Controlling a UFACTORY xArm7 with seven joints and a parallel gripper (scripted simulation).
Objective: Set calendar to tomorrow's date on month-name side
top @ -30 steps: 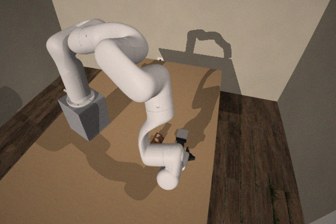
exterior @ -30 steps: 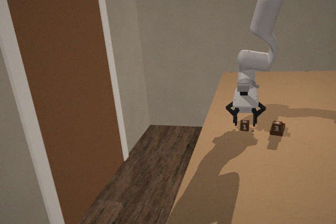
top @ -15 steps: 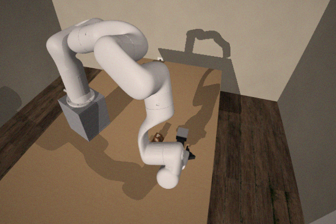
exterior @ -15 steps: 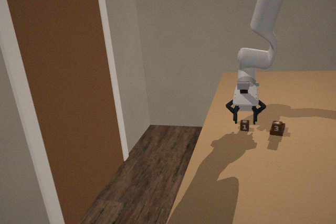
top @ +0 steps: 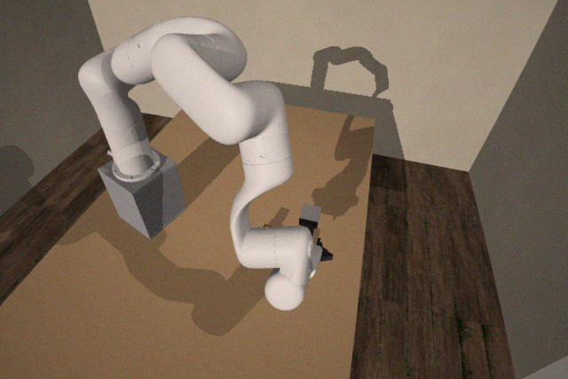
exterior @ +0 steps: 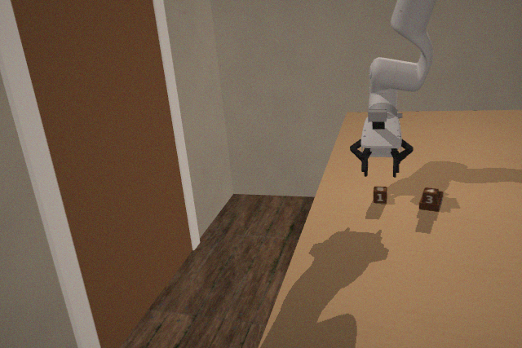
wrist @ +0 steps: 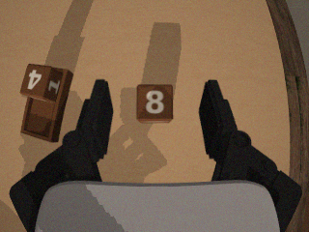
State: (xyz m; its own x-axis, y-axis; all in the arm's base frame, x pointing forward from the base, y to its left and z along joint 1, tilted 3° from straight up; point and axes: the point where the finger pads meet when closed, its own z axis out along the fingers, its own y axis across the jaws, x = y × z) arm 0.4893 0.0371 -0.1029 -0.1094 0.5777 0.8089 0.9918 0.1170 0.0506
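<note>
The digit cube is 6 cm below my hand and 1 cm to the left of it. From my hand the other things lie so: brown calendar tray (12 cm behind, 7 cm below, 1 cm to the left).
</note>
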